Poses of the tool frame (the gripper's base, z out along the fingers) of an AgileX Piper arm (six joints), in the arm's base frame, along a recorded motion.
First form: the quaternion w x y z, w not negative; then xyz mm.
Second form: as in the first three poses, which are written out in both.
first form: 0.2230, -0.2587, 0.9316, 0.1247, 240, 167, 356
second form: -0.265, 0.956, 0.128, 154.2, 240, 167, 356
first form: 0.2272, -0.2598, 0.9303, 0.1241, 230, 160, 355
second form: -0.267, 0.955, 0.127, 153.7, 230, 160, 355
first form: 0.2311, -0.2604, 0.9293, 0.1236, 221, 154, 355
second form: -0.268, 0.955, 0.127, 153.3, 221, 154, 355
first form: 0.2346, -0.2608, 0.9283, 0.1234, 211, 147, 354
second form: -0.268, 0.955, 0.127, 152.9, 211, 147, 354
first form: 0.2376, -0.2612, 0.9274, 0.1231, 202, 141, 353
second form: -0.269, 0.955, 0.127, 152.5, 202, 141, 353
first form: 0.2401, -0.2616, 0.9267, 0.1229, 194, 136, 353
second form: -0.269, 0.955, 0.127, 152.2, 194, 136, 353
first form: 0.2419, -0.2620, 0.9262, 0.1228, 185, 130, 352
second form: -0.270, 0.955, 0.127, 152.0, 185, 130, 352
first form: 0.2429, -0.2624, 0.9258, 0.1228, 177, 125, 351
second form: -0.270, 0.954, 0.127, 151.9, 177, 125, 351
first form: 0.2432, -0.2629, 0.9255, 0.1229, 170, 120, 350
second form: -0.271, 0.954, 0.127, 151.8, 170, 120, 350
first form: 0.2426, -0.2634, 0.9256, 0.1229, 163, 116, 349
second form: -0.272, 0.954, 0.127, 151.9, 163, 116, 349
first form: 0.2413, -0.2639, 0.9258, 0.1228, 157, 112, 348
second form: -0.272, 0.954, 0.127, 152.1, 157, 112, 348
